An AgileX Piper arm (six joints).
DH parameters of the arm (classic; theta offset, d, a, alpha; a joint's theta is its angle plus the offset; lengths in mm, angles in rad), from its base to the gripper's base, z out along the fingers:
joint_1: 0 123 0 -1.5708
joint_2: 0.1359 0 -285 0
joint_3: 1.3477 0 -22 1.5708
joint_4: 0 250.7 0 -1.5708
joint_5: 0 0 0 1.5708
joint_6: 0 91 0 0
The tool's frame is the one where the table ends.
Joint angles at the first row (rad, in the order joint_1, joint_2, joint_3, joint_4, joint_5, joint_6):
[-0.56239 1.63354 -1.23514 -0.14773 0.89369 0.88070]
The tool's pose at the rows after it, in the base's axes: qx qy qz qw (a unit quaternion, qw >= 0); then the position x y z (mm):
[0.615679 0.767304 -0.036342 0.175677 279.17 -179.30 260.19]
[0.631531 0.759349 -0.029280 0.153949 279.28 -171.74 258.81]
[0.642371 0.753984 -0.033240 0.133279 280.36 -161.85 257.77]
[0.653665 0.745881 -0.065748 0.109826 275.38 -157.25 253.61]
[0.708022 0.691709 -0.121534 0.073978 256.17 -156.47 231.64]
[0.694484 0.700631 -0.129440 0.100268 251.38 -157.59 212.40]
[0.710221 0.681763 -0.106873 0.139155 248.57 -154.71 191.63]
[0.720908 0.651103 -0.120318 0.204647 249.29 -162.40 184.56]
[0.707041 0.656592 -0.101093 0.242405 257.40 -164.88 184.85]
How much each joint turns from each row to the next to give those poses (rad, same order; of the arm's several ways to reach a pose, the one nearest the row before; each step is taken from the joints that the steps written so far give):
[0.02392 0.00000 0.00505 -0.00167 0.02474 0.00388]
[0.01747 0.00000 -0.00003 0.01594 0.04467 0.04213]
[0.03144 0.00001 0.00002 -0.00972 0.04797 0.05627]
[0.02260 -0.00001 0.01515 -0.06475 0.05527 0.07423]
[0.00216 0.00001 0.09407 -0.10545 0.03695 0.20835]
[-0.00177 -0.00001 0.08754 -0.06225 -0.12638 0.02915]
[-0.00002 0.00000 0.09600 -0.03678 -0.16943 0.11468]
[0.00003 0.00745 0.04513 -0.19146 -0.11710 0.22646]
[-0.00002 0.00631 0.00145 -0.05553 -0.09060 0.03813]

